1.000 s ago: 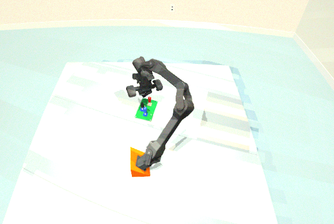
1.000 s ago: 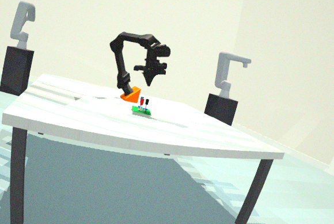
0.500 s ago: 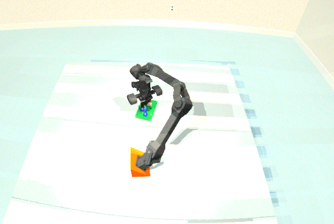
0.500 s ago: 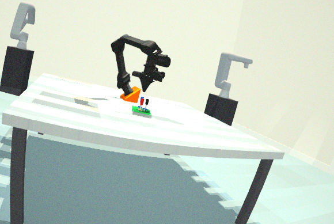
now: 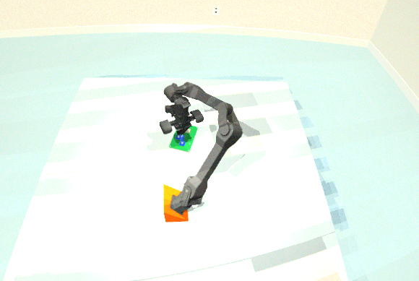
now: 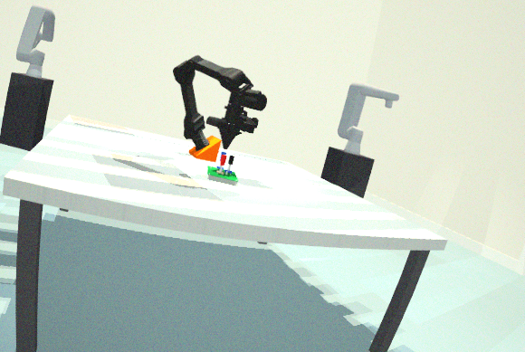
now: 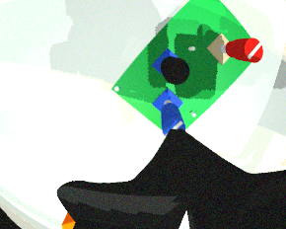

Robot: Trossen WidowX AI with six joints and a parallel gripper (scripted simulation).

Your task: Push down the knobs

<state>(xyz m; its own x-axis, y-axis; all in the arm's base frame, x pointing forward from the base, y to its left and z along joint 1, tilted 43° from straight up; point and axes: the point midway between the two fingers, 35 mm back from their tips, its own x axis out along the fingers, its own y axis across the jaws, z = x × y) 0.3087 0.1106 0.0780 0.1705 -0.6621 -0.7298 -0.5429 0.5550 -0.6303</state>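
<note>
Right now the blue knob is 2 cm below my gripper tip. Also, from my gripper tip: red knob: 8 cm ahead, 1 cm to the right, 2 cm below.
</note>
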